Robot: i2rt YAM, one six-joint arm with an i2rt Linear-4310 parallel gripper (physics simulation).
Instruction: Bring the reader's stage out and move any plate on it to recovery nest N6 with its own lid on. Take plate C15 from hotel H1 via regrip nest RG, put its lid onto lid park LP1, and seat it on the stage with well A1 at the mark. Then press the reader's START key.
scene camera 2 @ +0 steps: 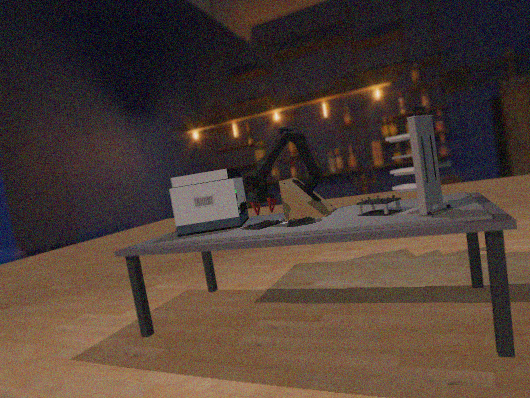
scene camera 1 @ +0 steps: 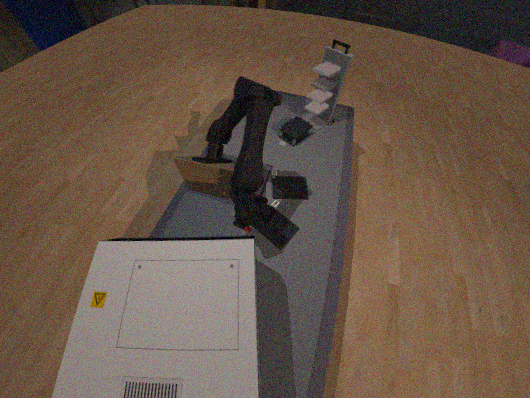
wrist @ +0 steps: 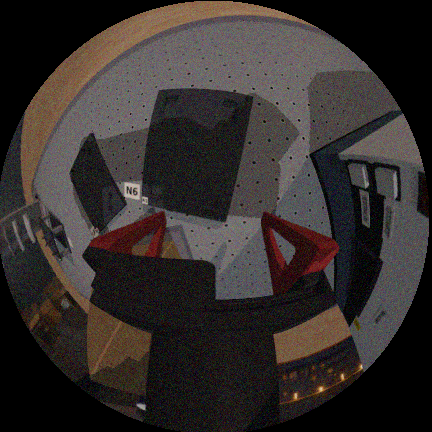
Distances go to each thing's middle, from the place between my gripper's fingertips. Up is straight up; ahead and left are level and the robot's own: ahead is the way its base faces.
My hand is 7 cm short of the dark flat nest (scene camera 1: 279, 231), 5 cm to the right of it and 4 cm above it. The rest, counted from my hand: dark LP1 pad (scene camera 1: 283, 187): 23 cm to the left, 5 cm ahead, 4 cm below; plate reader (scene camera 2: 228, 193): 37 cm to the right, 8 cm above, 3 cm behind.
